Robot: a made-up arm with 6 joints.
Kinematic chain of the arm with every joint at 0, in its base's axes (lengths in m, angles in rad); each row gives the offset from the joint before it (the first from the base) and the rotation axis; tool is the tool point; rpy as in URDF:
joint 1: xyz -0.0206 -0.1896 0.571 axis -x
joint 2: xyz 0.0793 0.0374 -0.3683 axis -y
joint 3: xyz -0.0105 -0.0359 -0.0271 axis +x
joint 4: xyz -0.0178 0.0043 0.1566 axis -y
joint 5: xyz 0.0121 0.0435 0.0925 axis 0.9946 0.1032 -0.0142
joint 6: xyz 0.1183 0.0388 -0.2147 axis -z
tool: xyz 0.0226 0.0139 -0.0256 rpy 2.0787 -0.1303 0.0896
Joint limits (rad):
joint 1: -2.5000..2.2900
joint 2: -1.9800..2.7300
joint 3: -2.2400..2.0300
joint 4: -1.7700..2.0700
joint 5: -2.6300..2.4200
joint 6: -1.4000..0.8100
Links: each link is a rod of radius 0.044 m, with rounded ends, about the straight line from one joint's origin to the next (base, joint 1, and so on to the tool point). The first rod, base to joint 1, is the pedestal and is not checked.
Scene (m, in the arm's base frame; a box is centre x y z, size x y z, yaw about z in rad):
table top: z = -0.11
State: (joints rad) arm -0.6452 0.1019 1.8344 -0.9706 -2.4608 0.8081
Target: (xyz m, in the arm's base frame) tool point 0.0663 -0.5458 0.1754
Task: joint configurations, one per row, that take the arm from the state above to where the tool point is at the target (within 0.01 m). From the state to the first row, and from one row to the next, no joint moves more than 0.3 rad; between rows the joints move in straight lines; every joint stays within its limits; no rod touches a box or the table.
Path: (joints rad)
1: -0.5858 0.1884 1.7023 -0.7231 -2.4946 0.8085
2: -0.5264 0.2748 1.5702 -0.4757 -2.5285 0.8089
3: -0.4670 0.3613 1.4380 -0.2282 -2.5623 0.8092
4: -0.4076 0.4477 1.3059 0.0193 -2.5962 0.8096
5: -0.3482 0.5342 1.1738 0.2667 -2.6300 0.8100

